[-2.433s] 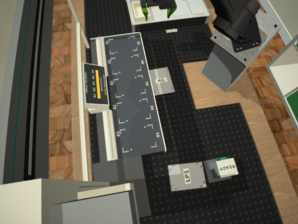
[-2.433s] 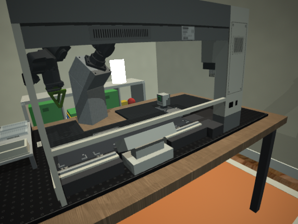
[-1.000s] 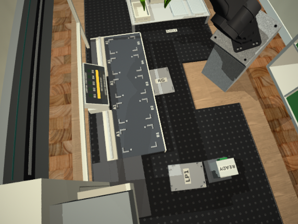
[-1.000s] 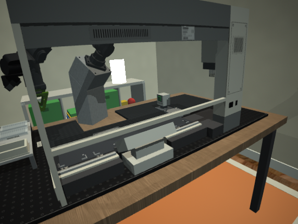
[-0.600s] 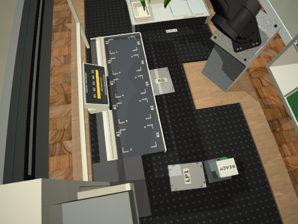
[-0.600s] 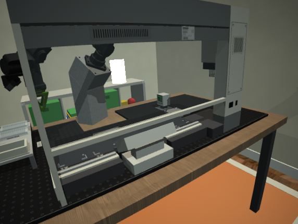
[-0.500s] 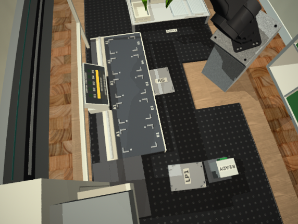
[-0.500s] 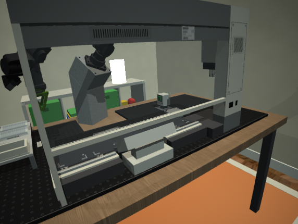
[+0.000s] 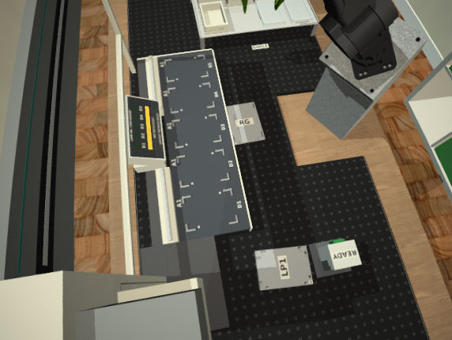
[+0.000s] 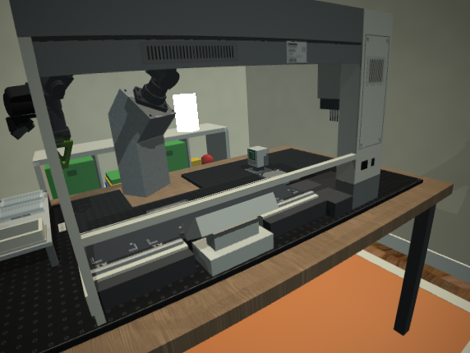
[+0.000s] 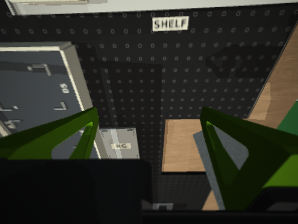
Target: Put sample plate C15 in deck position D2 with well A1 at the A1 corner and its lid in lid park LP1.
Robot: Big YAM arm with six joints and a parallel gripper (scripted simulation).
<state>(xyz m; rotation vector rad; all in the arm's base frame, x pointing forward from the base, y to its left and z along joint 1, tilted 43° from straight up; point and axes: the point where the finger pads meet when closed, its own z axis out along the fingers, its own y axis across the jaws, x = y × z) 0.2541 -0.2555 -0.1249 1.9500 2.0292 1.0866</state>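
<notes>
Right now the clear plate lid is 170 mm to the right of my hand, 140 mm below it and 60 mm behind it. From my hand the other things lie so: sample plate 170 mm to the right, 140 mm below, 60 mm behind; cream reservoir 150 mm ahead, 140 mm below, 120 mm to the right; shelf label 210 mm below, 60 mm to the right, 30 mm behind.
</notes>
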